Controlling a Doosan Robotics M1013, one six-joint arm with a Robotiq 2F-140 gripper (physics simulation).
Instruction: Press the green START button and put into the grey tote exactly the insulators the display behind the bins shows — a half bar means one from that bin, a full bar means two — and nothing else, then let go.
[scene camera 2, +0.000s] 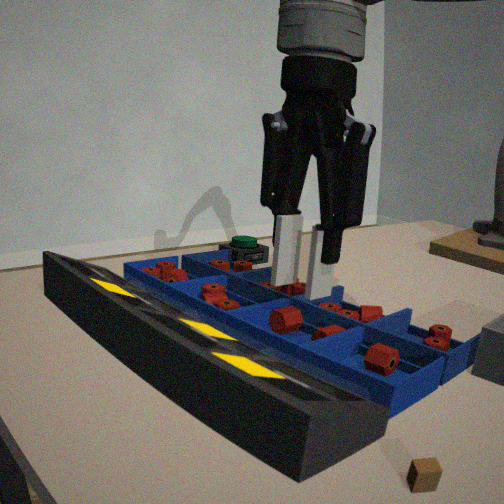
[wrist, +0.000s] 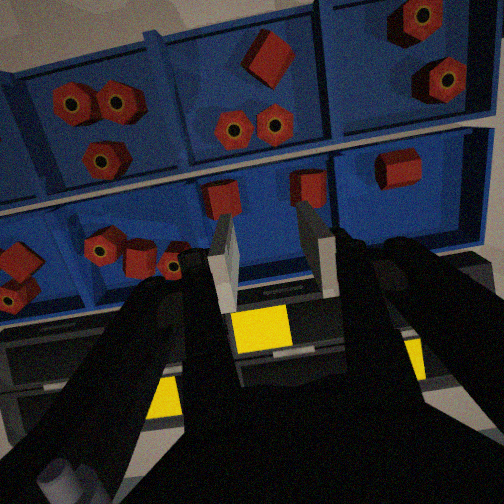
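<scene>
My gripper (scene camera 2: 302, 285) hangs fingers-down inside a middle blue bin (scene camera 2: 280, 295), open, with nothing between the fingers. In the wrist view my gripper (wrist: 265, 215) has a red insulator (wrist: 221, 198) just beyond the left fingertip. Another insulator (wrist: 308, 186) lies just beyond the right fingertip. Only bin floor shows between them. The black display (scene camera 2: 200, 350) shows three yellow bars, also seen in the wrist view (wrist: 261, 328). The green START button (scene camera 2: 244, 241) sits behind the bins. A corner of the grey tote (scene camera 2: 492, 350) shows at the right edge.
Two rows of blue bins (scene camera 2: 350, 345) hold several red insulators of different sizes, some upright, some on their sides. A small brown cube (scene camera 2: 424, 474) lies on the table near the display's end. A raised wooden platform (scene camera 2: 467, 247) stands at the far right.
</scene>
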